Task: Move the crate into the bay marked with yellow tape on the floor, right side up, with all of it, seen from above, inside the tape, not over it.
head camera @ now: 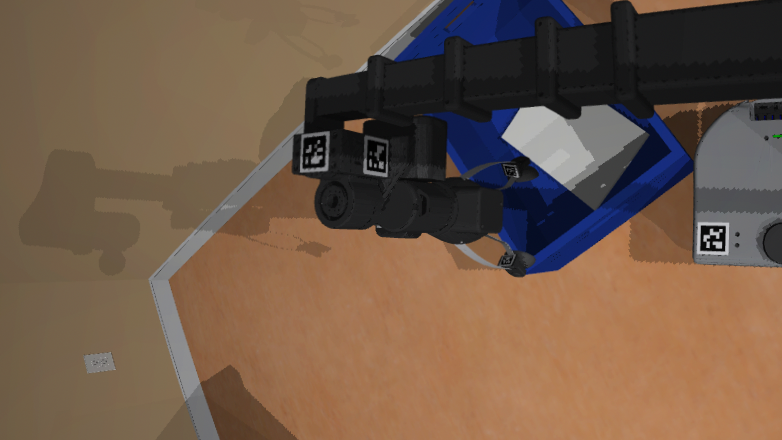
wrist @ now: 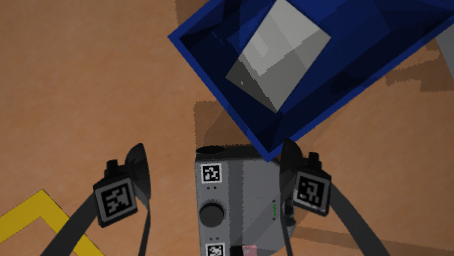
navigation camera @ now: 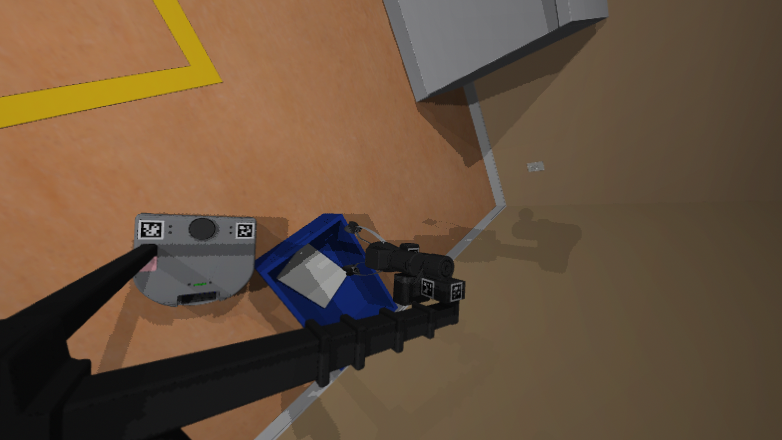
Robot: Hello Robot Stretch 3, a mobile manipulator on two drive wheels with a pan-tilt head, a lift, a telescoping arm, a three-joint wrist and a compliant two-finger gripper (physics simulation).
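Pixels of known places: gripper, fingertip midpoint: [head camera: 527, 217] [wrist: 215, 159] [navigation camera: 347, 247]; robot's base at its link origin: [head camera: 780, 240] [wrist: 213, 189] [navigation camera: 202, 227].
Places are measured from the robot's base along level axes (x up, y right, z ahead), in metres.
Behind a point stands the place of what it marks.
The blue crate [head camera: 612, 224] @[x 0.085, y 0.350, z -0.026 m] [navigation camera: 292, 240] @[x 0.104, y 0.323, z -0.046 m] [wrist: 223, 99] @[x 0.220, y 0.348, z -0.043 m] stands right side up on the floor, outside the bay, with its far end near the wall and hidden by the arm in the head and navigation views. A light grey block [head camera: 557, 147] @[x 0.034, y 0.498, z -0.204 m] [navigation camera: 317, 273] @[x 0.034, y 0.472, z -0.220 m] [wrist: 285, 55] @[x 0.034, y 0.469, z -0.256 m] is inside it. Yellow tape [navigation camera: 109, 93] @[x 0.000, y -0.270, z 0.448 m] [wrist: 55, 215] @[x 0.001, y -0.061, z 0.574 m] marks the bay, apart from the crate; part of it shows. My gripper [head camera: 519, 216] @[x 0.612, y 0.327, z -0.021 m] [navigation camera: 350, 248] @[x 0.612, y 0.327, z -0.021 m] [wrist: 215, 159] @[x 0.612, y 0.327, z -0.021 m] is open and empty. Its fingers appear over or beside the crate's side and corner; their height is unclear.
My base [head camera: 727, 175] @[x 0.160, y 0.104, z -0.119 m] [navigation camera: 194, 262] @[x 0.160, y -0.018, z -0.112 m] stands close to a crate corner. My arm [head camera: 503, 71] @[x 0.967, y 0.193, z -0.101 m] [navigation camera: 246, 355] @[x 0.962, y 0.035, z -0.081 m] stretches across the crate. The wall's baseboard [head camera: 218, 221] @[x 0.039, y 1.759, z -0.013 m] [navigation camera: 488, 158] @[x 0.049, y 1.937, z 0.630 m] meets in a corner beyond the gripper. A large grey box-shaped unit [navigation camera: 481, 43] @[x 0.552, y 1.022, z 0.921 m] stands near the wall.
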